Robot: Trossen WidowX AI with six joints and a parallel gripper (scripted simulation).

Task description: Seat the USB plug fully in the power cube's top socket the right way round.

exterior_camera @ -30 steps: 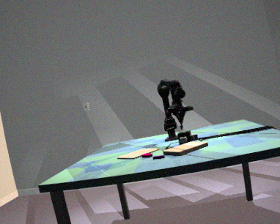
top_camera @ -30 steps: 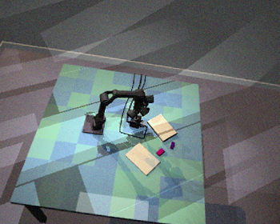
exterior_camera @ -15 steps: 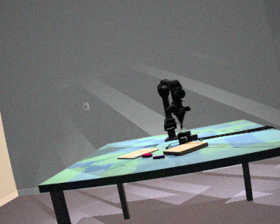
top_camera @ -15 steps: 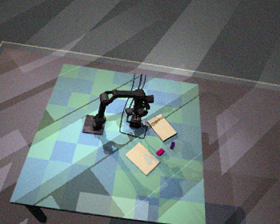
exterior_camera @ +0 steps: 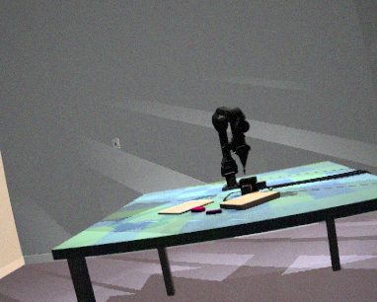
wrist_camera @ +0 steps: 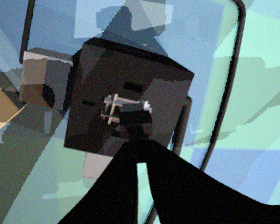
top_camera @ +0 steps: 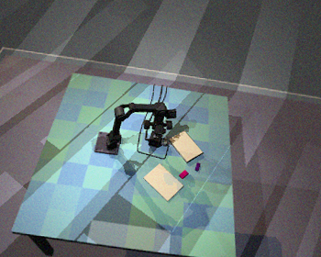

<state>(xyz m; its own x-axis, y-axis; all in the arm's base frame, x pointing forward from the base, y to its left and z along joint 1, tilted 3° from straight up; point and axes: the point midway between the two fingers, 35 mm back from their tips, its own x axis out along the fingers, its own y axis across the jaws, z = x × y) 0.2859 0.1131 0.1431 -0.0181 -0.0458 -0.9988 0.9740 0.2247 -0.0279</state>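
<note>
Right now the metal USB plug is 2 cm below my gripper tip. The rest, counted from my gripper tip: purple block (33 cm ahead, 13 cm to the right, 13 cm below); then magenta block (24 cm ahead, 21 cm to the right, 13 cm below).
</note>
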